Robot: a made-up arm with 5 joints.
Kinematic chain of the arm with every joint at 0, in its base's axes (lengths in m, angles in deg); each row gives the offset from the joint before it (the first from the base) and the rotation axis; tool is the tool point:
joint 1: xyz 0 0 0.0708 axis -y
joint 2: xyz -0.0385 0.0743 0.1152 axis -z
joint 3: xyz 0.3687 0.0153 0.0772 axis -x
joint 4: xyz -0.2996 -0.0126 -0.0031 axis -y
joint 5: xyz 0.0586 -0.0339 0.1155 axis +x
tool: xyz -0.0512 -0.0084 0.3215
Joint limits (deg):
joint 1: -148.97..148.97
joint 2: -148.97..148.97
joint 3: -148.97..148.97
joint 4: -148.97..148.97
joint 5: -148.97..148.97
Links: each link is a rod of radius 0.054 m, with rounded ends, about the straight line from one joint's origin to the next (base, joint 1, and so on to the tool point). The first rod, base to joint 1, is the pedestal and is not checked.
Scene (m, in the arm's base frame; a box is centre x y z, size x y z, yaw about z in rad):
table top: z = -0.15
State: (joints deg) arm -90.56 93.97 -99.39 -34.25 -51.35
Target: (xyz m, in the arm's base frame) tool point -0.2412 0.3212 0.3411
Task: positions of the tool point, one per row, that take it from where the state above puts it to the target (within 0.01 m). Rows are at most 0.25 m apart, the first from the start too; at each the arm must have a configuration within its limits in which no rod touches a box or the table.
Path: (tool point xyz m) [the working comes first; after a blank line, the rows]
Joints at the target: -36.11 142.94 -114.25 -3.64 -20.72
Straight joint move there: clear.

1: 0.1859 -0.0598 0.5408
2: -0.0067 0.0718 0.5742
3: -0.1657 0.2075 0.4957
4: -0.2412 0.3212 0.3411

